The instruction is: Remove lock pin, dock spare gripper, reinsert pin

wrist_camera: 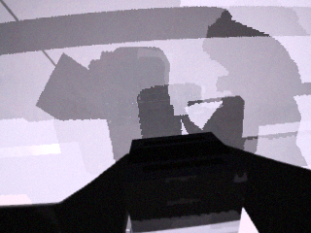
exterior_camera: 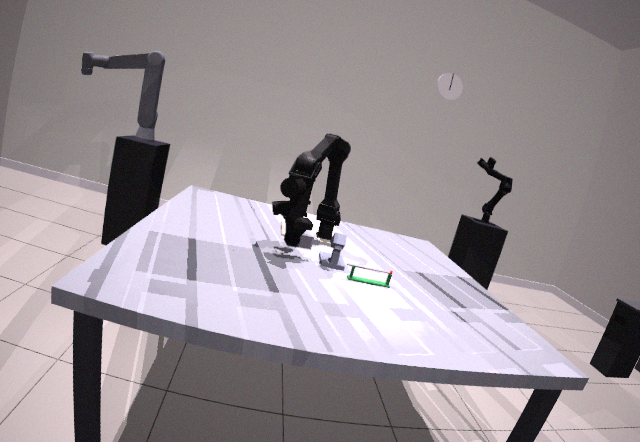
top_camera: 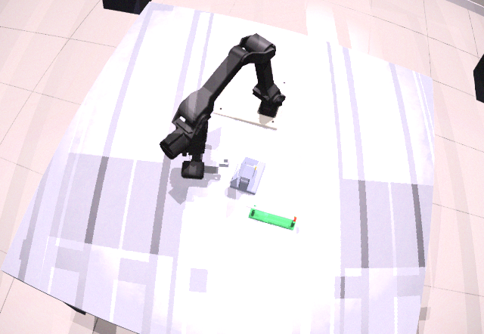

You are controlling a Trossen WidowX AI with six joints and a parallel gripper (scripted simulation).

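Right now the spare gripper is 1 cm behind my gripper tip, 4 cm to the left of it and 1 cm above it. Also, from my gripper tip: grey mount 2 cm behind, 16 cm to the left; green cradle 8 cm ahead, 27 cm to the left, 3 cm below.
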